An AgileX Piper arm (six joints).
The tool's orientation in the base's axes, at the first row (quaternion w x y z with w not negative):
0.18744 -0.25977 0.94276 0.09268
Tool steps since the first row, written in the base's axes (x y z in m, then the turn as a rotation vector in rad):
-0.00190 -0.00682 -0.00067 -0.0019 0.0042 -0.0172
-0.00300 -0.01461 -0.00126 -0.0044 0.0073 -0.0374
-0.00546 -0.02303 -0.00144 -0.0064 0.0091 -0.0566
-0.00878 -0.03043 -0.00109 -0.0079 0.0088 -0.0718
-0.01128 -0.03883 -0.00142 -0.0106 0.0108 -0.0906
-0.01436 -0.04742 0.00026 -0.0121 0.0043 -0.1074
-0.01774 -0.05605 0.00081 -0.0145 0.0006 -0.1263
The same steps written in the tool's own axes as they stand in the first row. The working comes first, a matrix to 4 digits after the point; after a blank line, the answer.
The tool's axes in the first row as the columns of a matrix, in the base's axes (used below as rounded here):
-0.7948 -0.5245 0.3053
-0.4551 0.8479 0.2721
-0.4016 0.0774 -0.9126

0.00488 -0.00484 -0.00182 0.0065 0.0032 0.0163
0.00954 -0.01091 -0.00374 0.0152 0.0056 0.0348
0.01540 -0.01677 -0.00662 0.0237 0.0067 0.0522
0.02126 -0.02128 -0.00997 0.0311 0.0060 0.0655
0.02721 -0.02712 -0.01271 0.0399 0.0077 0.0824
0.03289 -0.03266 -0.01752 0.0508 0.0017 0.0955
0.03928 -0.03816 -0.02141 0.0620 -0.0017 0.1110

